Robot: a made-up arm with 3 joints. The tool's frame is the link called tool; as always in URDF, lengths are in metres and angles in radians. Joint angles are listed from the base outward.
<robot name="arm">
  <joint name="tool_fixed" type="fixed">
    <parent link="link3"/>
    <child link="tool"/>
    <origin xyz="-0.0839 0.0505 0.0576" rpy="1.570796 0 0"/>
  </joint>
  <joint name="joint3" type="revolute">
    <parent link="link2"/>
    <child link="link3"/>
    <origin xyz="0.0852 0.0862 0.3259" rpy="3.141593 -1.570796 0"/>
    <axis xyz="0 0 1"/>
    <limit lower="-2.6" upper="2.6"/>
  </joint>
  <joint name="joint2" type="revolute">
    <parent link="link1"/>
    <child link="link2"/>
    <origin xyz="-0.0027 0.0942 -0.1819" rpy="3.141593 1.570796 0"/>
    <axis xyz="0 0 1"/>
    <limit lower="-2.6" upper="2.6"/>
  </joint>
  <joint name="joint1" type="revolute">
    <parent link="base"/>
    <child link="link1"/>
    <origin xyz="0 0 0.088" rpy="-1.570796 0 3.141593"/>
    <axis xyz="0 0 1"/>
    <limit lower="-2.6" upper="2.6"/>
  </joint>
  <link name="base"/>
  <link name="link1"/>
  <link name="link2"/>
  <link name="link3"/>
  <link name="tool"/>
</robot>
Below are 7 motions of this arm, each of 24 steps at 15 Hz.
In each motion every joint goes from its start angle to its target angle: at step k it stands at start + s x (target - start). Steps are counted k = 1, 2, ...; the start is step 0. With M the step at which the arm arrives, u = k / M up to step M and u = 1 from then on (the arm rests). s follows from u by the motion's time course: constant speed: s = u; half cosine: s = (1 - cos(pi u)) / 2; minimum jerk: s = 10 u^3 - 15 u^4 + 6 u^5.
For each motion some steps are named. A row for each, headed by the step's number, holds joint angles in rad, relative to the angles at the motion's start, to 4 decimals.
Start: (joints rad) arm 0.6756 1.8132 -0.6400
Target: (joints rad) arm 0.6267 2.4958 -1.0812
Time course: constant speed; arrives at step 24
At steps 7, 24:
7: -0.0143 0.1991 -0.1287
24: -0.0489 0.6826 -0.4412

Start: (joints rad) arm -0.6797 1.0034 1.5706
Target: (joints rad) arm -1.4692 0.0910 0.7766
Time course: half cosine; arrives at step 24
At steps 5, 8, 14, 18, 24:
5: -0.0816 -0.0943 -0.0820
8: -0.1974 -0.2281 -0.1985
14: -0.4969 -0.5743 -0.4998
18: -0.6739 -0.7788 -0.6777
24: -0.7895 -0.9124 -0.7940

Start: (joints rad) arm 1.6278 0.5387 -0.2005
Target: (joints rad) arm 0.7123 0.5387 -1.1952
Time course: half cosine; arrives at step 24
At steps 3, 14, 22, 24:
3: -0.0348 0.0000 -0.0379
14: -0.5762 0.0000 -0.6261
22: -0.8999 0.0000 -0.9778
24: -0.9155 0.0000 -0.9947

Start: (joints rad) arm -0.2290 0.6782 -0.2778
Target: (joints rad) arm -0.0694 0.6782 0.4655
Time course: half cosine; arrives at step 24
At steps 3, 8, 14, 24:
3: 0.0061 0.0000 0.0283
8: 0.0399 0.0000 0.1858
14: 0.1005 0.0000 0.4678
24: 0.1596 0.0000 0.7433

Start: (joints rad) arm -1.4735 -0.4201 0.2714
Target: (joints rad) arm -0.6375 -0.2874 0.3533
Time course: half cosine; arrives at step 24
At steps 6, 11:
6: 0.1224 0.0194 0.0120
11: 0.3634 0.0577 0.0356

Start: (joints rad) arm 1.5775 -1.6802 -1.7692
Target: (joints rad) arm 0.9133 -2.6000 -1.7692
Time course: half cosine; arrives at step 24
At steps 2, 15, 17, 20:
2: -0.0113 -0.0157 0.0000
15: -0.4592 -0.6359 0.0000
17: -0.5343 -0.7399 0.0000
20: -0.6197 -0.8582 0.0000

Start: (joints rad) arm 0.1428 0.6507 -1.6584
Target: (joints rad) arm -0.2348 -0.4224 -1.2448
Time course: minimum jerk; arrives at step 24
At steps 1, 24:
1: -0.0003 -0.0007 0.0003
24: -0.3776 -1.0731 0.4136

